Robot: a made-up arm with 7 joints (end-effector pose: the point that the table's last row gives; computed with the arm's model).
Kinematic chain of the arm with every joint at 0, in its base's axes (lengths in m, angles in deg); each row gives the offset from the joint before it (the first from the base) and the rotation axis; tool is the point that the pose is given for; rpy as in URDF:
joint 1: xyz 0 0 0.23 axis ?
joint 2: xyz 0 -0.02 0.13 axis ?
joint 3: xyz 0 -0.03 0.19 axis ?
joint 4: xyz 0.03 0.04 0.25 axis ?
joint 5: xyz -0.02 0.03 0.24 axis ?
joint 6: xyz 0 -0.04 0.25 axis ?
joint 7: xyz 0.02 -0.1 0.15 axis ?
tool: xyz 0 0 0 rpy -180 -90 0
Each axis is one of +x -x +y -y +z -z.
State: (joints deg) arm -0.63 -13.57 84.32 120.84 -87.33 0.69 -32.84
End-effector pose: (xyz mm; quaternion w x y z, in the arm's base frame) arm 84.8 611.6 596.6 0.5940 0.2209 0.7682 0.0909
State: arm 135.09 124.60 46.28 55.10 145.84 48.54 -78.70
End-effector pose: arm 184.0 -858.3 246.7 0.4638 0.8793 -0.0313 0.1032
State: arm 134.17 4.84 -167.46 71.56 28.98 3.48 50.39
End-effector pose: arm 591.4 -398.7 891.3 0.2766 -0.7252 0.6217 -0.1051
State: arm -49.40 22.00 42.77 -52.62 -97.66 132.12 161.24
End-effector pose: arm -508.0 361.4 733.0 0.2237 0.1813 -0.6193 -0.7304
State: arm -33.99 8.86 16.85 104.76 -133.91 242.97 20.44
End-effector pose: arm 374.4 -57.9 957.4 0.5355 -0.0827 -0.7799 -0.3131
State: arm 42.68 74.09 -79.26 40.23 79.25 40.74 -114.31
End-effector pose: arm -209.9 -947.6 647.0 0.3035 0.1294 -0.1685 0.9288
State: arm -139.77 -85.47 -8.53 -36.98 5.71 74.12 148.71
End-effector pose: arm -623.4 -435.1 845.2 0.0691 0.4067 0.3491 -0.8414
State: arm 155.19 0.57 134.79 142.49 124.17 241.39 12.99
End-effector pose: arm 342.8 -106.9 462.1 0.8758 -0.3446 -0.3331 0.0574
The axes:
joint 1: +z
joint 2: -y
joint 3: +z
joint 4: +y
joint 5: +z
joint 6: -y
joint 7: +x

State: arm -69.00 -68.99 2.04 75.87 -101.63 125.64 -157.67
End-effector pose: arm 455.0 -645.9 230.0 0.3534 -0.1749 0.9087 -0.1369
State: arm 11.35 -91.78 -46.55 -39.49 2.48 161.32 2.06
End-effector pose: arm 638.6 217.0 569.4 0.1928 0.1770 -0.3567 -0.8968
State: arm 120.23 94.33 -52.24 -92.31 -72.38 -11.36 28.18
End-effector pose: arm -230.3 -419.5 -40.5 0.4078 0.0535 0.9058 0.1015
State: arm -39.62 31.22 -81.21 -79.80 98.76 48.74 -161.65
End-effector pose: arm -21.7 645.4 893.7 0.6898 -0.4810 0.3421 -0.4193
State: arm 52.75 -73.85 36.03 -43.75 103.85 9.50 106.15
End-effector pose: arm 648.0 581.7 944.9 0.5230 -0.3319 -0.1219 0.7755
